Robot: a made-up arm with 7 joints.
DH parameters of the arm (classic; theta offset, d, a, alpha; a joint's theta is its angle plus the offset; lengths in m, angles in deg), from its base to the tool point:
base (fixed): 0 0.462 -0.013 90
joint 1: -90 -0.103 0.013 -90
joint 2: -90 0.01 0.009 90
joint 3: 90 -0.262 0.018 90
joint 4: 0 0.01 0.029 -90
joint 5: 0 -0.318 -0.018 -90
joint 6: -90 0.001 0.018 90
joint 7: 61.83 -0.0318 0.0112 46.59
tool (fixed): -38.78 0.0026 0 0
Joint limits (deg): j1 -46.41..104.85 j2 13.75..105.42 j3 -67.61..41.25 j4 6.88..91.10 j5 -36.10..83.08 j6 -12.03..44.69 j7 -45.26..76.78
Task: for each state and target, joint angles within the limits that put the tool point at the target. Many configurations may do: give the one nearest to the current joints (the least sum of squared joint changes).
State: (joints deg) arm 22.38 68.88 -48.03 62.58 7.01 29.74 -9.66
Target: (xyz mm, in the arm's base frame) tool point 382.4 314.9 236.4
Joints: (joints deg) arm 29.79 61.90 -45.83 61.87 7.08 31.97 -9.27
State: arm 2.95 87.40 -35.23 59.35 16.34 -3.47 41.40
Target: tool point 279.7 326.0 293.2
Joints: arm 4.31 89.13 -32.32 90.13 15.11 -5.35 40.04
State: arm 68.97 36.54 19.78 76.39 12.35 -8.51 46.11
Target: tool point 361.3 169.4 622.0
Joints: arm 59.92 19.82 -1.91 87.53 11.48 -9.44 45.72
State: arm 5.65 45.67 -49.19 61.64 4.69 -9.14 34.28
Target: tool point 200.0 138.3 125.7
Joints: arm -3.58 51.77 -43.69 91.10 -6.65 -12.03 21.24
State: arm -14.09 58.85 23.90 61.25 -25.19 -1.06 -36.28
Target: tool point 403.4 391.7 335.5
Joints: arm 33.50 40.34 7.50 46.58 -26.59 16.23 -35.63
